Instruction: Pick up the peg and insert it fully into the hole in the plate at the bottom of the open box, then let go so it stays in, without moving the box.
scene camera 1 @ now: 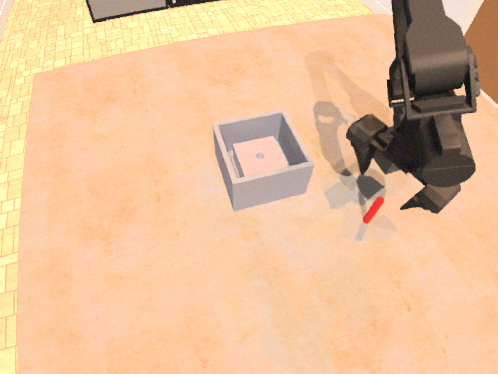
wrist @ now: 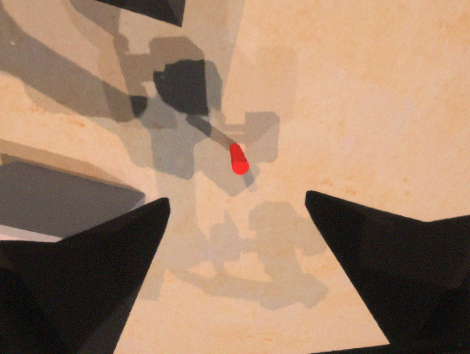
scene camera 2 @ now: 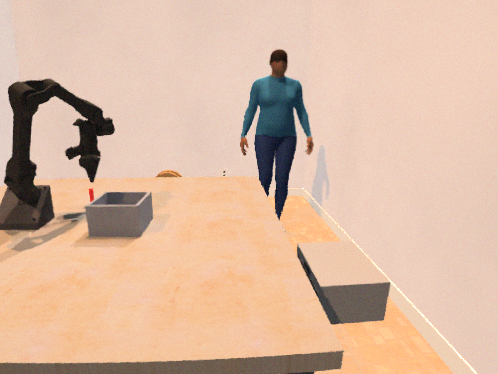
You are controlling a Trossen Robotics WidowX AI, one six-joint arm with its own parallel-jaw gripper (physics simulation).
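Places are measured from the arm's base along level axes (x down, y left, z ahead), in centimetres.
Pixels of known places: gripper, fingertip midpoint: (scene camera 1: 381, 190) (wrist: 238, 200) (scene camera 2: 93, 179); arm's base, origin of the base link: (scene camera 2: 30, 196).
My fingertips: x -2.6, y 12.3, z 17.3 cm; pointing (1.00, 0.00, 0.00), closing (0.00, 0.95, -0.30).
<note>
For each thing: its top centre in the pictures, then the offset to it from my fingertips. "spot": a spot on its surface instead. Level surfaces: height alone.
- red peg, middle of its top: (wrist: 240, 166) (scene camera 1: 380, 199) (scene camera 2: 90, 189) dy +0.1, dx +3.7, dz -1.3 cm
- grey open box, middle of its top: (wrist: 3, 290) (scene camera 1: 261, 142) (scene camera 2: 120, 198) dy -18.3, dx +1.9, dz +15.7 cm
- pale pink plate, middle of its top: (scene camera 1: 260, 154) dy -18.3, dx +5.6, dz +15.7 cm
- small round hole, surface spot: (scene camera 1: 260, 155) spot: dy -19.0, dx +6.8, dz +15.3 cm
- table, its level: dx +11.7 cm
The red peg (scene camera 1: 374, 210) (scene camera 2: 91, 195) (wrist: 238, 159) stands upright on the table beside the box. My gripper (scene camera 1: 383, 190) (scene camera 2: 92, 181) (wrist: 238, 200) is open and empty, pointing down above the peg. In the wrist view the peg shows between and slightly beyond the two fingertips. The grey open box (scene camera 1: 270, 189) (scene camera 2: 112, 222) (wrist: 60, 200) stands on the table; part of it shows at the left of the wrist view. The pale pink plate (scene camera 1: 274, 150) lies in its bottom, with a small round hole (scene camera 1: 260, 155) near the middle. The box walls hide the plate in scene camera 2.
The box walls stand up around the plate. The arm's base (scene camera 2: 37, 210) is at the left of the table (scene camera 2: 200, 300) in scene camera 2. A grey block (scene camera 2: 350, 280) stands on the floor beyond the table edge, and a person (scene camera 2: 277, 110) stands behind.
</note>
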